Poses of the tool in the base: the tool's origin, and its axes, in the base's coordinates. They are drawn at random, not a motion.
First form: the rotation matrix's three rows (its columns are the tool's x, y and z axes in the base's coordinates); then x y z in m. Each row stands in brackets.
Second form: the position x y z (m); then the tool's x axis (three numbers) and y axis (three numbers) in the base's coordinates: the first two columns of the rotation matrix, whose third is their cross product. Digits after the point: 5 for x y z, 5 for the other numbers.
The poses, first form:
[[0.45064 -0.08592 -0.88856], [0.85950 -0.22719 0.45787], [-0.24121 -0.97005 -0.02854]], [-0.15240 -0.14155 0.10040]
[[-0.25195 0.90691 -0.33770], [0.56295 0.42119 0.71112], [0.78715 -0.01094 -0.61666]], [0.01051 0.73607 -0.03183]
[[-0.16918 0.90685 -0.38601], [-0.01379 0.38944 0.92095], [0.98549 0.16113 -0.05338]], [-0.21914 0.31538 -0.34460]
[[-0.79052 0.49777 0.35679], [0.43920 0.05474 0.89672], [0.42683 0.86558 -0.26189]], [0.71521 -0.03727 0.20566]
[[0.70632 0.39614 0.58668], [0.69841 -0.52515 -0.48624], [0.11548 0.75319 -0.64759]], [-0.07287 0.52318 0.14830]
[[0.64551 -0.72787 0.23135], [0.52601 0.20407 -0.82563], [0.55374 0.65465 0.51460]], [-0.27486 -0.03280 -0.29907]
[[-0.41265 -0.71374 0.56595], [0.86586 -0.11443 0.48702], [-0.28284 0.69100 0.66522]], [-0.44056 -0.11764 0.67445]
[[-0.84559 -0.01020 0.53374], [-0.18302 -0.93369 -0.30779], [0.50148 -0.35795 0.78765]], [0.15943 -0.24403 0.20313]
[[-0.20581 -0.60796 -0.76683], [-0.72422 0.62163 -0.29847], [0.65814 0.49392 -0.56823]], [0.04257 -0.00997 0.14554]
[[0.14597 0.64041 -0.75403], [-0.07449 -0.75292 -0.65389], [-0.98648 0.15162 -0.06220]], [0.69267 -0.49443 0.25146]
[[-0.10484 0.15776 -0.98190], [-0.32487 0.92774 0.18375], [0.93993 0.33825 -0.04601]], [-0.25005 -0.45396 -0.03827]
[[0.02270 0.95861 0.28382], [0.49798 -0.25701 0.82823], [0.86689 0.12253 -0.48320]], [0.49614 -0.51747 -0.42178]
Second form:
-0.15240 -0.14155 0.10040 0.45064 0.85950 -0.24121 -0.08592 -0.22719 -0.97005
0.01051 0.73607 -0.03183 -0.25195 0.56295 0.78715 0.90691 0.42119 -0.01094
-0.21914 0.31538 -0.34460 -0.16918 -0.01379 0.98549 0.90685 0.38944 0.16113
0.71521 -0.03727 0.20566 -0.79052 0.43920 0.42683 0.49777 0.05474 0.86558
-0.07287 0.52318 0.14830 0.70632 0.69841 0.11548 0.39614 -0.52515 0.75319
-0.27486 -0.03280 -0.29907 0.64551 0.52601 0.55374 -0.72787 0.20407 0.65465
-0.44056 -0.11764 0.67445 -0.41265 0.86586 -0.28284 -0.71374 -0.11443 0.69100
0.15943 -0.24403 0.20313 -0.84559 -0.18302 0.50148 -0.01020 -0.93369 -0.35795
0.04257 -0.00997 0.14554 -0.20581 -0.72422 0.65814 -0.60796 0.62163 0.49392
0.69267 -0.49443 0.25146 0.14597 -0.07449 -0.98648 0.64041 -0.75292 0.15162
-0.25005 -0.45396 -0.03827 -0.10484 -0.32487 0.93993 0.15776 0.92774 0.33825
0.49614 -0.51747 -0.42178 0.02270 0.49798 0.86689 0.95861 -0.25701 0.12253

